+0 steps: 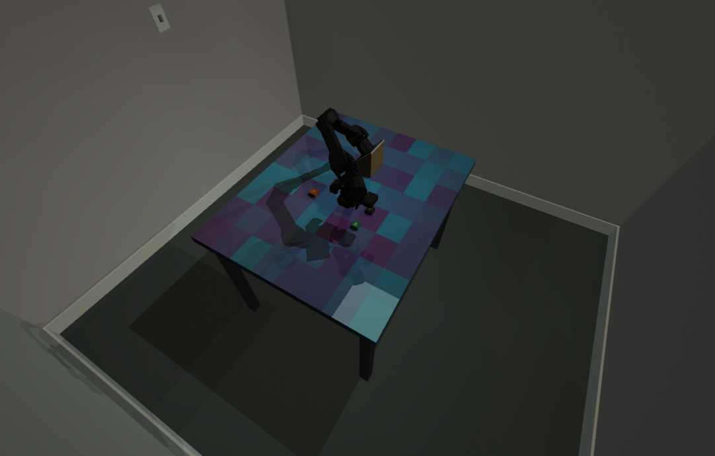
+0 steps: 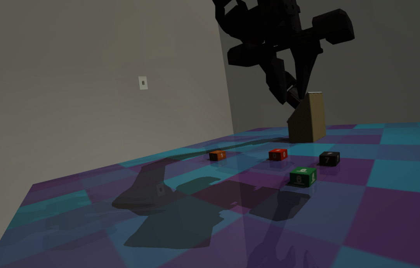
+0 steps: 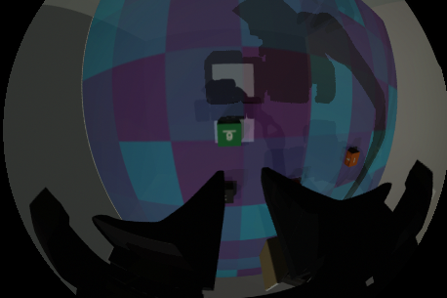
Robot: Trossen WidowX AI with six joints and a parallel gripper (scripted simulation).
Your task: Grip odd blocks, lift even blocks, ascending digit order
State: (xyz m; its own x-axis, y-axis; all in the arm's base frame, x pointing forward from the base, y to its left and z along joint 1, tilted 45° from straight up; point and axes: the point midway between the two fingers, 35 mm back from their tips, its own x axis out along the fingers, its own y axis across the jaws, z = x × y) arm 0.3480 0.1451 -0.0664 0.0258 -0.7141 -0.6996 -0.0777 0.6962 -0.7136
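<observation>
Right now the green block is 12 cm below my gripper tip and 1 cm behind it. Round my gripper tip: orange block (27 cm to the right, 12 cm below, 6 cm behind); black block (12 cm below, 11 cm behind, 1 cm to the left); red block (12 cm below, 12 cm behind, 11 cm to the right).
</observation>
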